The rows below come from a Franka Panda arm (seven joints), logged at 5 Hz.
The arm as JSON. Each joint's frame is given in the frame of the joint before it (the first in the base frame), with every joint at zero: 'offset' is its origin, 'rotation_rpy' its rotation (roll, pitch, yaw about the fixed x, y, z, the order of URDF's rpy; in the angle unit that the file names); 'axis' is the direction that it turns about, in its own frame. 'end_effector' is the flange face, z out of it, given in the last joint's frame.
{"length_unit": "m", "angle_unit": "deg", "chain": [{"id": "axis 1", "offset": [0.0, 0.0, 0.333], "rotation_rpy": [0.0, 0.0, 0.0], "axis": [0.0, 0.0, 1.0]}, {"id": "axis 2", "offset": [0.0, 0.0, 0.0], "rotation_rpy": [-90.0, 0.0, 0.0], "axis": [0.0, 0.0, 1.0]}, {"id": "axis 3", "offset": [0.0, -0.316, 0.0], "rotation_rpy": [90.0, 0.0, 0.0], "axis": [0.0, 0.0, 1.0]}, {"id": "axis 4", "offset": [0.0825, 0.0, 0.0], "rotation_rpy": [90.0, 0.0, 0.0], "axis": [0.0, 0.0, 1.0]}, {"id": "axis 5", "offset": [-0.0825, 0.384, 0.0], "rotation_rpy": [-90.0, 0.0, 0.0], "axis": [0.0, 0.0, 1.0]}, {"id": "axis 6", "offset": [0.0, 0.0, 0.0], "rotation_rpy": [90.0, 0.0, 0.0], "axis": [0.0, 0.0, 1.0]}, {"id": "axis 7", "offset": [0.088, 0.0, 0.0], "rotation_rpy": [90.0, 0.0, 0.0], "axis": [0.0, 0.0, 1.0]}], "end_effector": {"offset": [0.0, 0.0, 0.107], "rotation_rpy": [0.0, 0.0, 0.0]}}
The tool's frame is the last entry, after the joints.
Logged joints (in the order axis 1, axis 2, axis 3, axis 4, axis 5, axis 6, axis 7), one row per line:
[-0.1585 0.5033 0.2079 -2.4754 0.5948 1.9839 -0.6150]
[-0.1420 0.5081 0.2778 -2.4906 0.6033 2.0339 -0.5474]
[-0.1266 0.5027 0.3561 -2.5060 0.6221 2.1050 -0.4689]
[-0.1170 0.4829 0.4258 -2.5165 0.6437 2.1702 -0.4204]
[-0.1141 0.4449 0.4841 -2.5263 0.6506 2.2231 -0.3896]
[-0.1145 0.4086 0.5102 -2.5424 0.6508 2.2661 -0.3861]
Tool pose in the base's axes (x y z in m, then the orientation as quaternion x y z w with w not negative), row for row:
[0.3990 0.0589 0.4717 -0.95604 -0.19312 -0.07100 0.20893]
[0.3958 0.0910 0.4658 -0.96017 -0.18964 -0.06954 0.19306]
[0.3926 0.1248 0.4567 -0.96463 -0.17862 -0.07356 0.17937]
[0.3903 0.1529 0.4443 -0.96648 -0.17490 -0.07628 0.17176]
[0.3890 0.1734 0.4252 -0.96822 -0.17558 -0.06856 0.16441]
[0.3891 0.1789 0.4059 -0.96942 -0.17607 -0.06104 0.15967]
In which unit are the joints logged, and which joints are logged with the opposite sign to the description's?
The joints are logged in radians. Opposite sign: axis 2.
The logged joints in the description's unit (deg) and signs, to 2 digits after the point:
[-9.08 -28.84 11.91 -141.83 34.08 113.67 -35.24]
[-8.14 -29.11 15.92 -142.70 34.57 116.53 -31.36]
[-7.25 -28.80 20.40 -143.58 35.64 120.61 -26.87]
[-6.70 -27.67 24.40 -144.18 36.88 124.34 -24.09]
[-6.54 -25.49 27.74 -144.75 37.28 127.37 -22.32]
[-6.56 -23.41 29.23 -145.67 37.29 129.84 -22.12]

